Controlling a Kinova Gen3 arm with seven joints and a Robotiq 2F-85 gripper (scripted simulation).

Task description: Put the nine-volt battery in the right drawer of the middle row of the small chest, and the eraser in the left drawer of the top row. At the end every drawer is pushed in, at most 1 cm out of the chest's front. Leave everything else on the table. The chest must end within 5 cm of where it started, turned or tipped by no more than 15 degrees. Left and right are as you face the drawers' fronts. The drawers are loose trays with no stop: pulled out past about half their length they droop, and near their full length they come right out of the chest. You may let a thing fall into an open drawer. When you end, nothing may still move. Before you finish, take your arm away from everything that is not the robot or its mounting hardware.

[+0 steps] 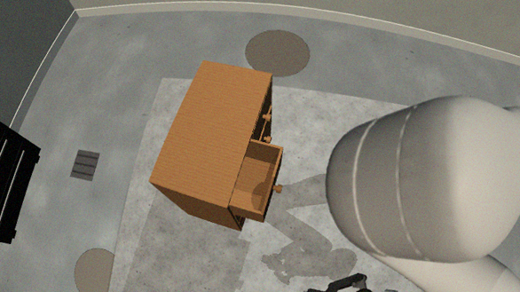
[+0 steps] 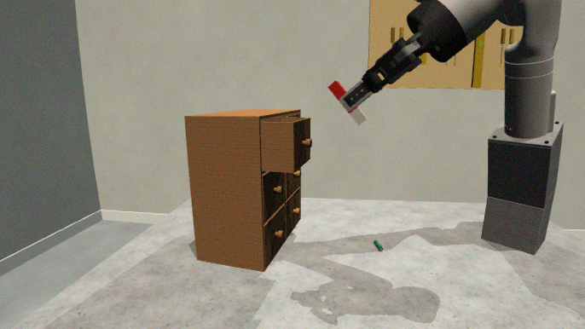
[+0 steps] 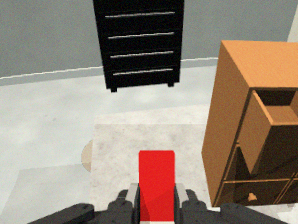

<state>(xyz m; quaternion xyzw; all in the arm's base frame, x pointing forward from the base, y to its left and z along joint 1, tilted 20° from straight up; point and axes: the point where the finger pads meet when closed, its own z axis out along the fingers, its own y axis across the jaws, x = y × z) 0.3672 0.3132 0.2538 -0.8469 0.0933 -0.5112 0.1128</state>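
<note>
Right now my hand is 10 mm short of the eraser and 10 mm above it. Round my hand: nine-volt battery: 260 mm ahead, 330 mm to the right, 250 mm below; then small green cylinder: 60 mm behind, 310 mm to the right, 370 mm below.
</note>
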